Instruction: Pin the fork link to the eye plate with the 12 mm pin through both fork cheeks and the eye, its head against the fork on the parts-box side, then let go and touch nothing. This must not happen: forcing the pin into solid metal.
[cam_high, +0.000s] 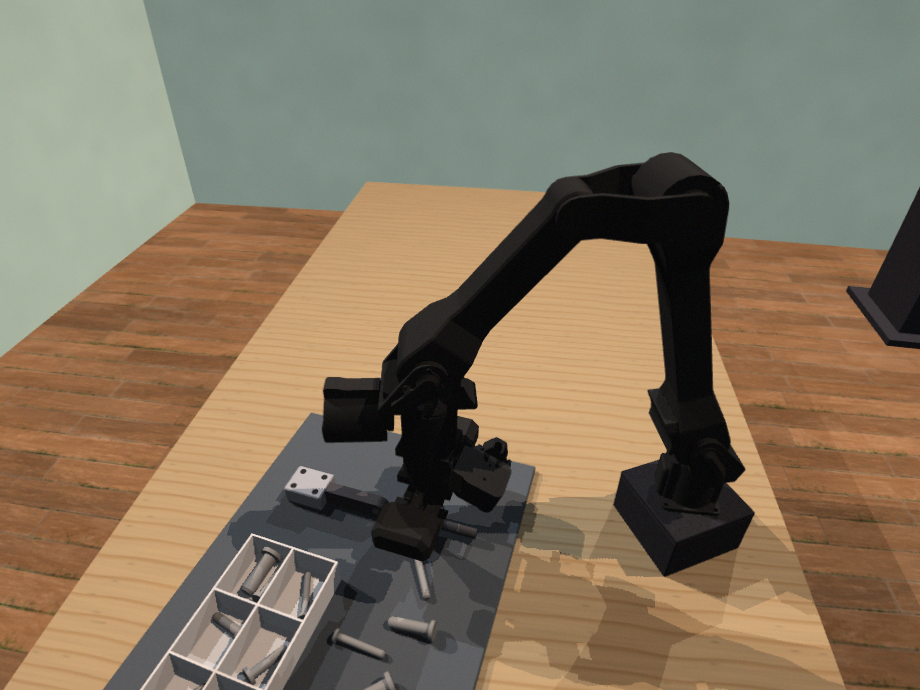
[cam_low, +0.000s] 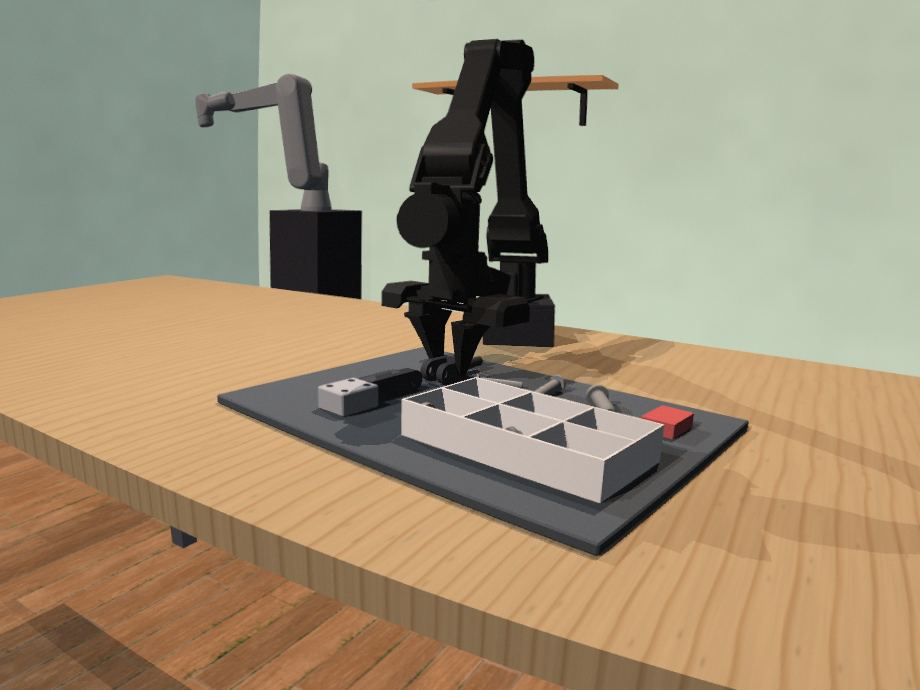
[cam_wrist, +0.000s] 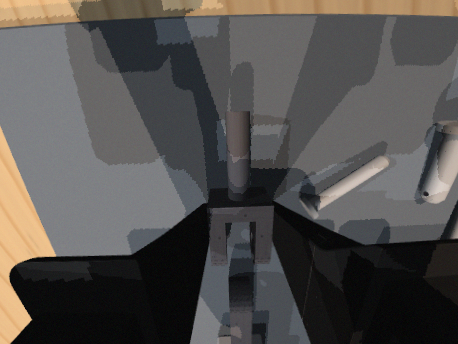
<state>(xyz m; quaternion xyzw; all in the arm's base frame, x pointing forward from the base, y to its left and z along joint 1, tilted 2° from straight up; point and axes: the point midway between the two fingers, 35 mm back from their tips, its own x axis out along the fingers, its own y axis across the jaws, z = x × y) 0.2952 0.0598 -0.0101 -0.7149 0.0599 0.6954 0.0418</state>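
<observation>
The dark bar is 80 mm ahead of my hand, 10 mm to the right of it and 30 mm below it. From my hand the other things lie so: grey mounting block (160 mm ahead, 20 mm to the right, 20 mm below); then dark mat (80 mm ahead, 90 mm to the left, 50 mm below); then thick pin (130 mm to the left, 30 mm below).
</observation>
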